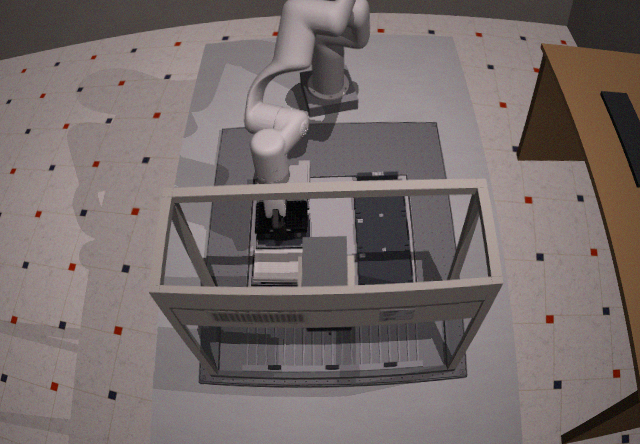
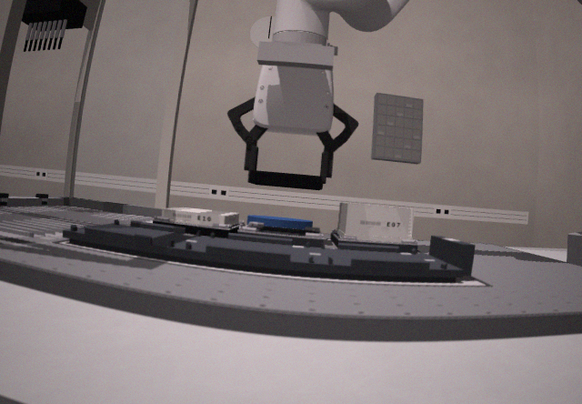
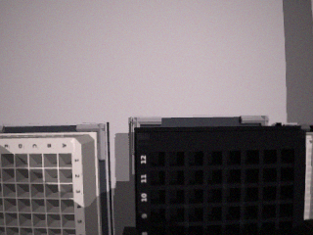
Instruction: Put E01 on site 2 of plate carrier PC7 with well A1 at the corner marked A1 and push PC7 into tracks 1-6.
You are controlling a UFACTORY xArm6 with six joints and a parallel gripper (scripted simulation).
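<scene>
Right now the plate carrier PC7 is 30 mm ahead of my hand, 250 mm to the left of it and 70 mm below it. Round my hand: nest S2 (80 mm below); then well plate E01 (10 mm below); then pipetting head (360 mm ahead, 80 mm to the left, 190 mm above).
</scene>
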